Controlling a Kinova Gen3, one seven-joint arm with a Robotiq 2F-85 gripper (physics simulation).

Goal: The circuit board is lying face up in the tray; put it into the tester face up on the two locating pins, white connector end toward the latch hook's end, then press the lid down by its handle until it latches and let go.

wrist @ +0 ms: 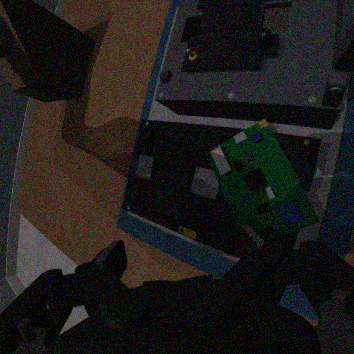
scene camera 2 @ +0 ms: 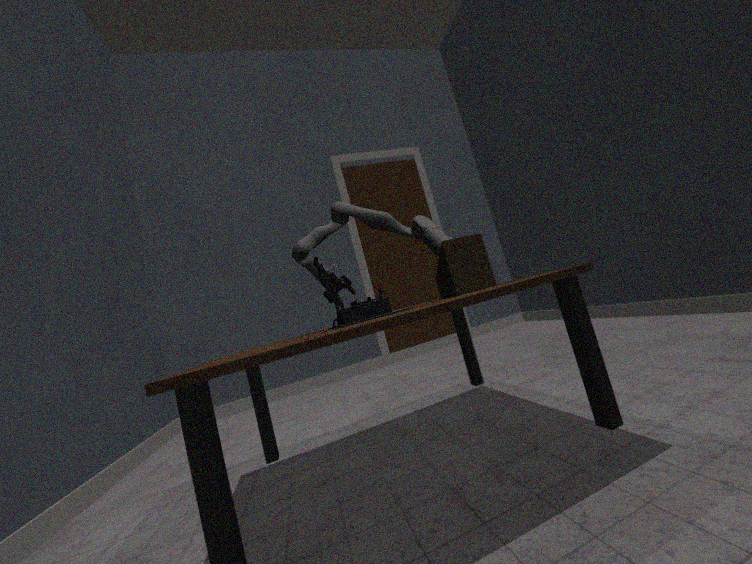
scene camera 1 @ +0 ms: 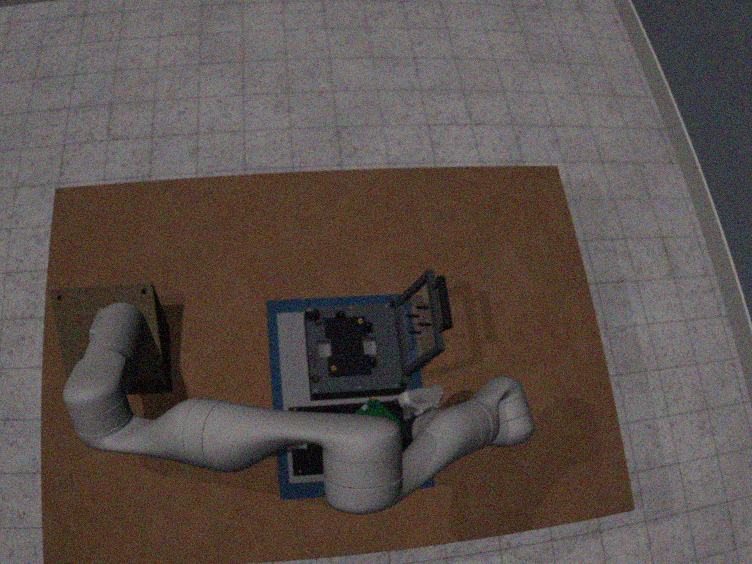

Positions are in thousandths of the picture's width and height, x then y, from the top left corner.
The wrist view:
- my gripper: 510, 694
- green circuit board: 739, 535
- black pin plate: 631, 117
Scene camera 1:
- tester lid: 559, 588
